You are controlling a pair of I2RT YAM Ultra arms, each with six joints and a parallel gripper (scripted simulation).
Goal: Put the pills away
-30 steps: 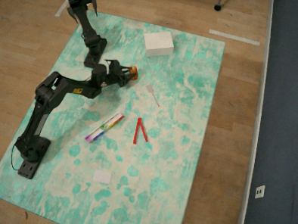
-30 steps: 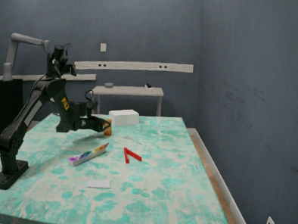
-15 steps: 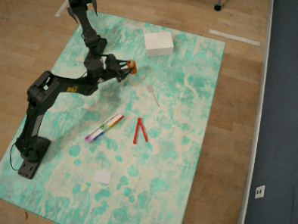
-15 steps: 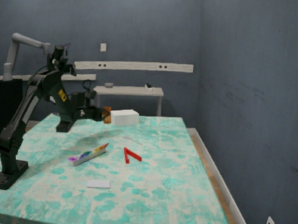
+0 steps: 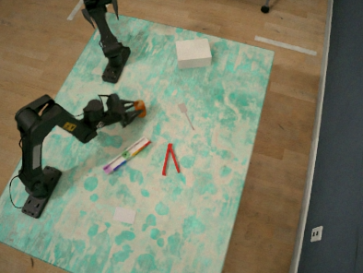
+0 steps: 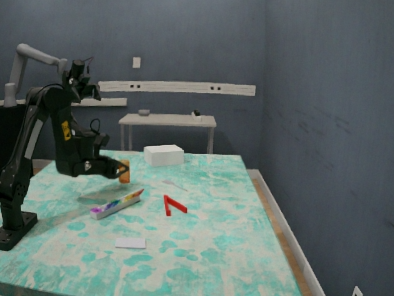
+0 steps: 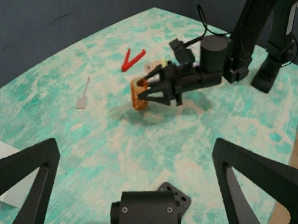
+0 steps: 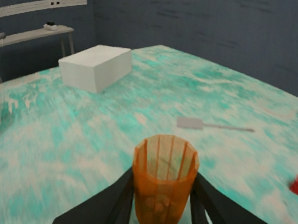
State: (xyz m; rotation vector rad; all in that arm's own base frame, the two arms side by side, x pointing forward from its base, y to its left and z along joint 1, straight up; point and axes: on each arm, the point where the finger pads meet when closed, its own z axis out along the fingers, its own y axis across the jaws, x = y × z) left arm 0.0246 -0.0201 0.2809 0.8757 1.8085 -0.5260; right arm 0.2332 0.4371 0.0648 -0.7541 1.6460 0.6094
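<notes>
The lid lies 260 mm to the right of my right hand, 60 mm below it and 20 mm behind it. From my right hand the other things lie so: orange pill bottle: 30 mm below; then white box: 380 mm to the left, 90 mm ahead, 50 mm below; then white card: 400 mm to the right, 120 mm ahead, 80 mm below.
</notes>
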